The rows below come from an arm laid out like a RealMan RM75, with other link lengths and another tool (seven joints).
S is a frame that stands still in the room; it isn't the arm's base.
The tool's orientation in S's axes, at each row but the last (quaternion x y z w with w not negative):
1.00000 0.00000 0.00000 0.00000
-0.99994 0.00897 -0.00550 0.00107
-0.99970 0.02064 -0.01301 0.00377
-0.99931 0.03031 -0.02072 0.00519
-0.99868 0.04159 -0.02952 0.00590
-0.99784 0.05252 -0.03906 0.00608
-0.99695 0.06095 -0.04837 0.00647
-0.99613 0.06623 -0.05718 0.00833
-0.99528 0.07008 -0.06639 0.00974
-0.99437 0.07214 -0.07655 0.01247
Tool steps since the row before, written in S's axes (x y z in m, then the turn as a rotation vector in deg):
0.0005 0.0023 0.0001 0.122 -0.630 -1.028
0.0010 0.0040 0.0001 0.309 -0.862 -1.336
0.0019 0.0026 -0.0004 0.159 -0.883 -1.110
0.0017 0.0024 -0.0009 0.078 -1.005 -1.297
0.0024 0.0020 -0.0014 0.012 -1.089 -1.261
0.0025 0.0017 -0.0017 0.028 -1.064 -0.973
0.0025 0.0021 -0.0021 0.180 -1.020 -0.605
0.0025 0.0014 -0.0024 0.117 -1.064 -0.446
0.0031 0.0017 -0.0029 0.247 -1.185 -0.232
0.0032 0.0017 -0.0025 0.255 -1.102 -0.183
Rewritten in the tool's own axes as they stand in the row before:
0.0005 -0.0023 -0.0001 0.122 0.630 1.028
0.0009 -0.0040 -0.0001 0.310 0.859 1.338
0.0018 -0.0027 0.0005 0.167 0.885 1.108
0.0015 -0.0025 0.0010 0.086 1.013 1.290
0.0021 -0.0022 0.0016 0.029 1.102 1.249
0.0022 -0.0019 0.0019 0.065 1.071 0.964
0.0020 -0.0023 0.0023 0.245 1.002 0.612
0.0020 -0.0017 0.0027 0.206 1.050 0.447
0.0024 -0.0020 0.0033 0.379 1.146 0.251
0.0025 -0.0020 0.0030 0.382 1.061 0.205

